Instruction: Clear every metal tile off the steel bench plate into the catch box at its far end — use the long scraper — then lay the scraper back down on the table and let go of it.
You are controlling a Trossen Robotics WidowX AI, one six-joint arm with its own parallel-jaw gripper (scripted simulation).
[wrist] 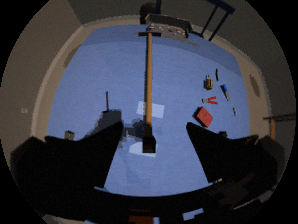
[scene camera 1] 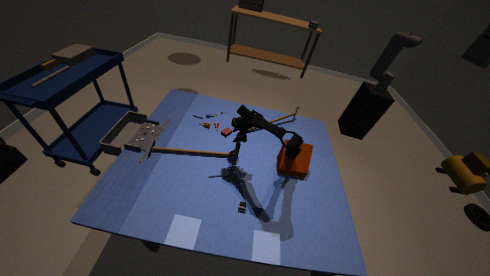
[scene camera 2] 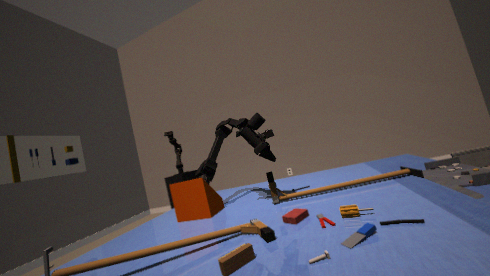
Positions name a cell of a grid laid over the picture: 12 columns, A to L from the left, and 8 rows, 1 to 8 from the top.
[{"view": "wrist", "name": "my gripper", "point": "G5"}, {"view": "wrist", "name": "long scraper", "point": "F6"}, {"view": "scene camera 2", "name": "long scraper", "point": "J5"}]
